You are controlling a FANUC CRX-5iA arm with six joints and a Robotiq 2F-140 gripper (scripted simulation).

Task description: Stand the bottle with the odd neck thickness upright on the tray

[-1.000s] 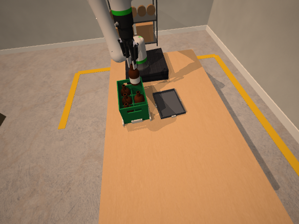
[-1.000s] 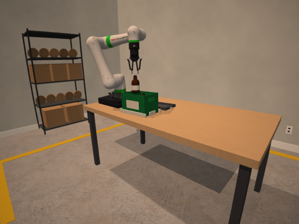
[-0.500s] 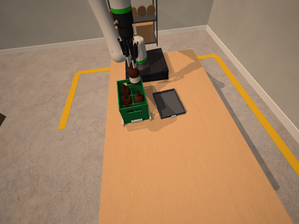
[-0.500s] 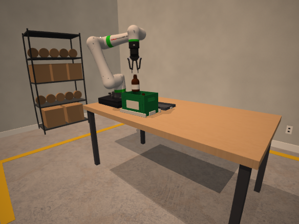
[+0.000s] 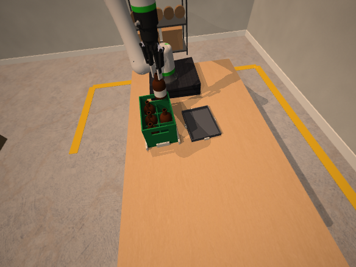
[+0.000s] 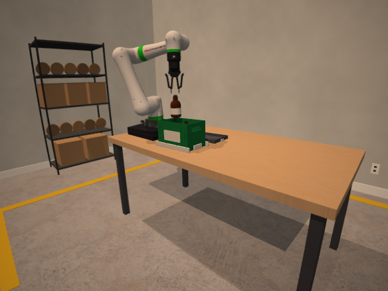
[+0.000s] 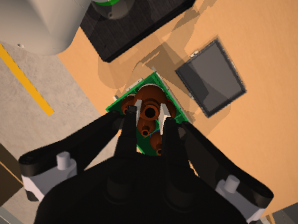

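Now: the glass bottle 9 cm below my hand. The rest, counted from my hand: dark grey tray (34 cm below, 22 cm to the left, 12 cm ahead); then green crate (27 cm below, 9 cm ahead, 5 cm to the right).
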